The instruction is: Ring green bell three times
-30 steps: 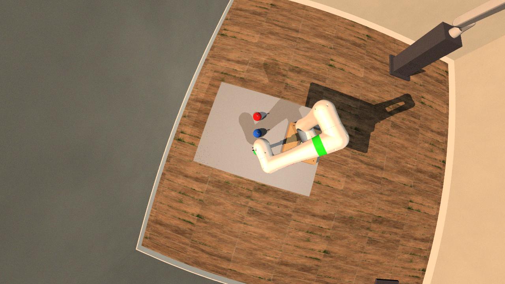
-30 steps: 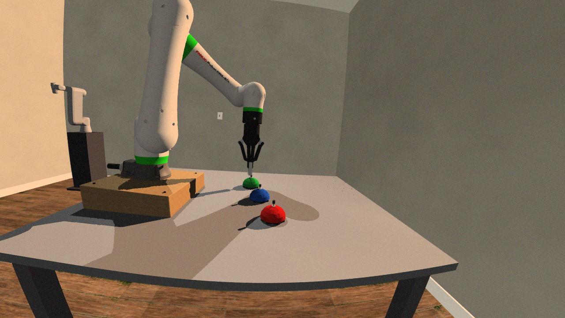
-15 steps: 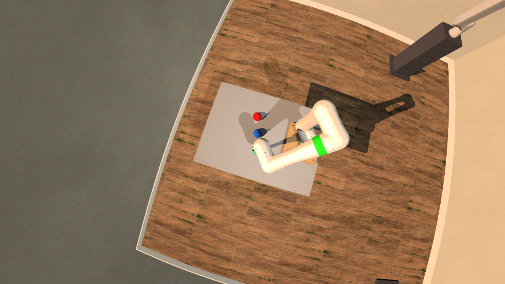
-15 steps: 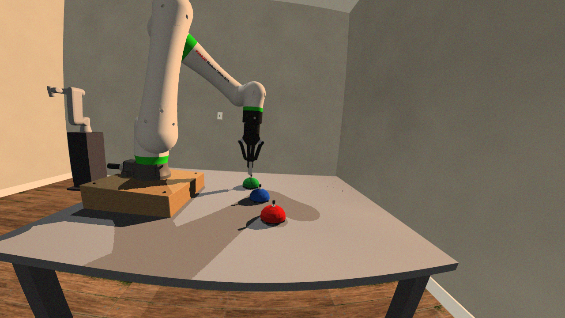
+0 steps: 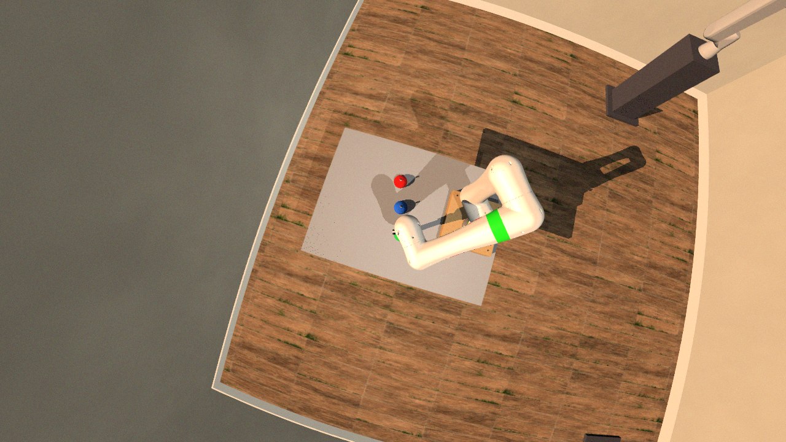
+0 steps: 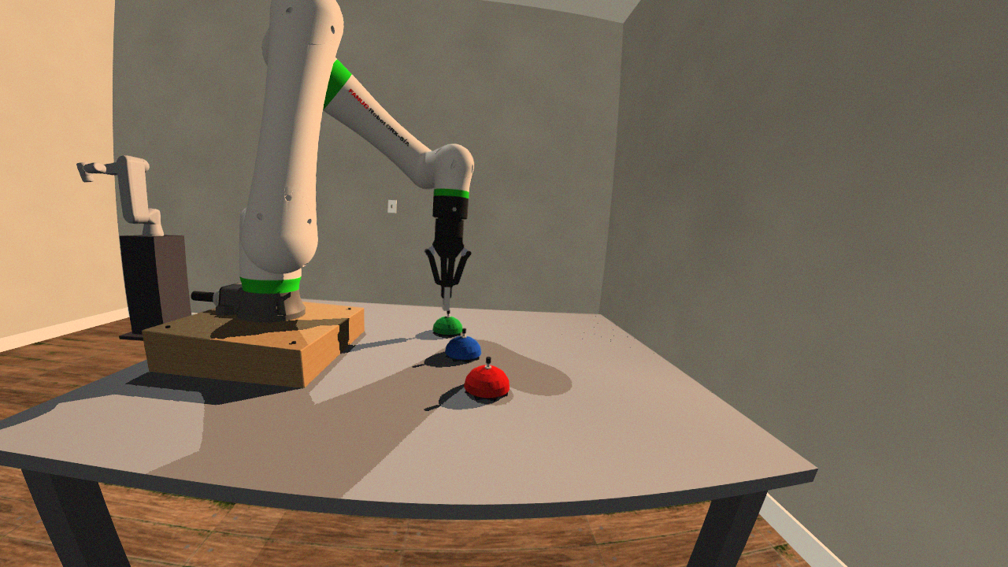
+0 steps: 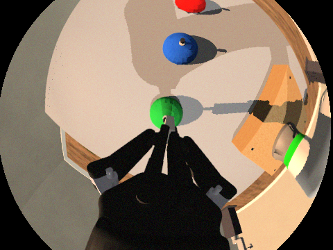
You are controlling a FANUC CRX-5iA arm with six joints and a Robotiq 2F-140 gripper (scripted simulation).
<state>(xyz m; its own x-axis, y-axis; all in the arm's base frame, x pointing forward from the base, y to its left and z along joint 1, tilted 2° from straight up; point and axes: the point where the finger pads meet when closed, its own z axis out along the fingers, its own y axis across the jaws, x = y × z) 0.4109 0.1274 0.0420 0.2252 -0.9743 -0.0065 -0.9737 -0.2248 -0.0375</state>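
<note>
Now: hand 1 cm short of the green bell and 6 cm above it. From my hand the other things lie so: blue bell: 5 cm ahead, 16 cm to the right, 6 cm below; red bell: 8 cm ahead, 32 cm to the right, 6 cm below.
</note>
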